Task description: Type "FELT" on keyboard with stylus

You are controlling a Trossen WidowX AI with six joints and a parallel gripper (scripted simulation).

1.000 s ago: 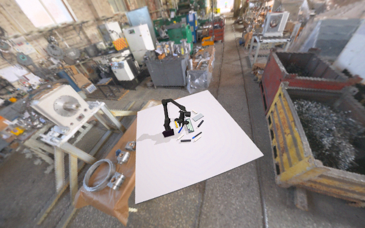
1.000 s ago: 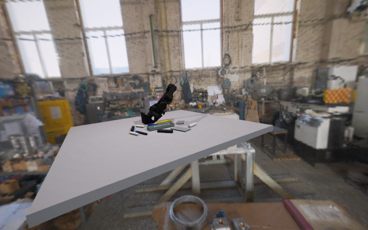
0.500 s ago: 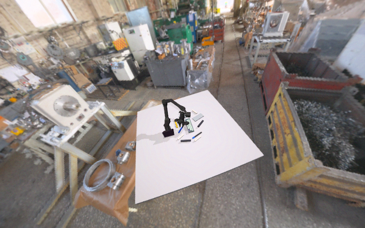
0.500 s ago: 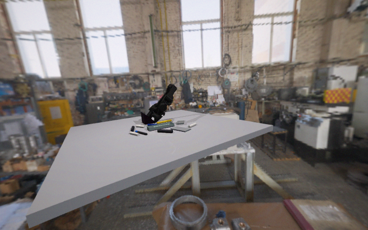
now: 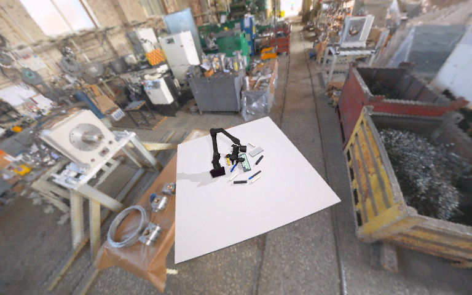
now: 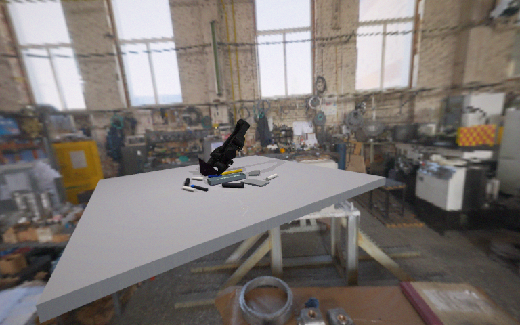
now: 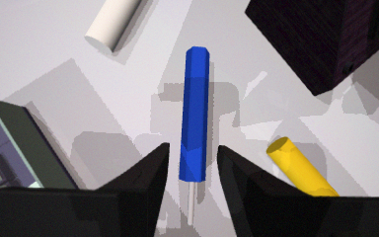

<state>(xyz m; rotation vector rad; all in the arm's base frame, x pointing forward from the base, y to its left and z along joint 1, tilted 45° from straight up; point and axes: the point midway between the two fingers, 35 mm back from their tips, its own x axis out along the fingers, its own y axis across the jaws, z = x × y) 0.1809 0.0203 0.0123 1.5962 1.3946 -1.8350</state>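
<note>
Right now my gripper tip is 10 mm to the right of the blue stylus and 10 mm above it. Also, from my gripper tip: stylus tip 20 mm ahead, 30 mm to the left, 10 mm below; then blue-tipped black pen 140 mm ahead, 170 mm to the right, 10 mm below; then yellow pencil 50 mm behind, 110 mm to the left, 10 mm below.
</note>
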